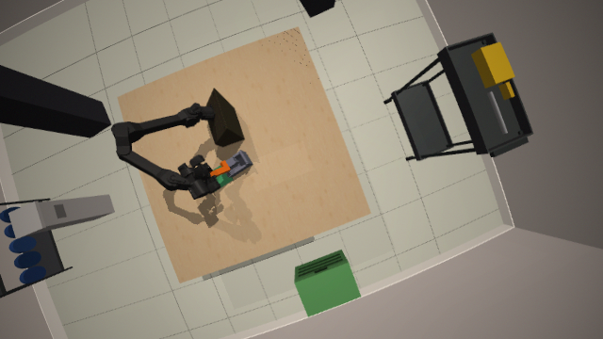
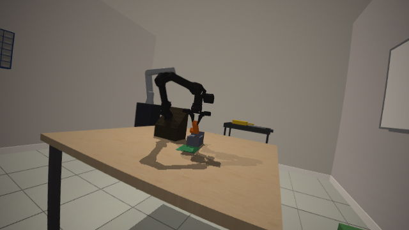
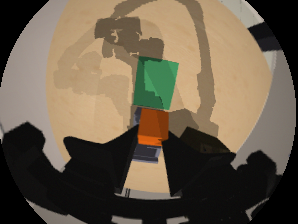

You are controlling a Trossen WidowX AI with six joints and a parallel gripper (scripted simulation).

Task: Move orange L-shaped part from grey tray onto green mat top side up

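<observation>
The green mat is 60 mm to the right of my gripper tip and 170 mm below it. Round my gripper tip: orange L-shaped part: 20 mm behind, 30 mm to the left, 30 mm below.
</observation>
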